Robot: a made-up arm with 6 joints.
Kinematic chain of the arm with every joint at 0, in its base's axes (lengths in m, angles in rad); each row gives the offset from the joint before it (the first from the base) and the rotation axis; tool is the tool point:
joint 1: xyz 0 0 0.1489 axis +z
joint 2: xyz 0 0 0 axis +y
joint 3: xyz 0 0 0.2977 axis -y
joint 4: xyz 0 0 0 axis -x
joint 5: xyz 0.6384 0 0 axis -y
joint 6: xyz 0 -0.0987 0 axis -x
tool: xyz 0 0 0
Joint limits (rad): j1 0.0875..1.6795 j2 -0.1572..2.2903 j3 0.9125..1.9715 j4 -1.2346..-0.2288 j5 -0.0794..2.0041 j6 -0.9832..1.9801
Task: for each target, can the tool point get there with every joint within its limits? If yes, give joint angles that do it. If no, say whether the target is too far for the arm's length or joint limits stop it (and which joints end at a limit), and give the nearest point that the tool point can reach.
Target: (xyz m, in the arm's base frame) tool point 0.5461 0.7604 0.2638
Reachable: yes | joints 0.9928 1.4563 1.7211 -1.1315 0.5722 0.4626
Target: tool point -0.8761 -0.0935 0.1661
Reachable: no: joint limits stop it (at a limit: joint 1, joint 2, joint 3, joint 4) | nearest point -0.3558 -0.1277 0.9964 | short by 0.980 m
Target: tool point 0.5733 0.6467 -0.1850
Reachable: yes | joints 0.8966 1.6612 1.3021 -1.1074 0.5141 1.6455
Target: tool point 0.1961 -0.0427 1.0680
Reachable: yes | joints 0.2364 0.2633 1.7439 -0.4826 0.1294 1.4328
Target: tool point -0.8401 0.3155 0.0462
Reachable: no: joint limits stop it (at a limit: joint 1, joint 3, joint 4) | nearest point -0.0600 0.8499 -0.0671 | short by 0.952 m
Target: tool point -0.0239 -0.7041 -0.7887
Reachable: no: too far | nearest point 0.3004 -0.0572 -0.6840 | short by 0.731 m
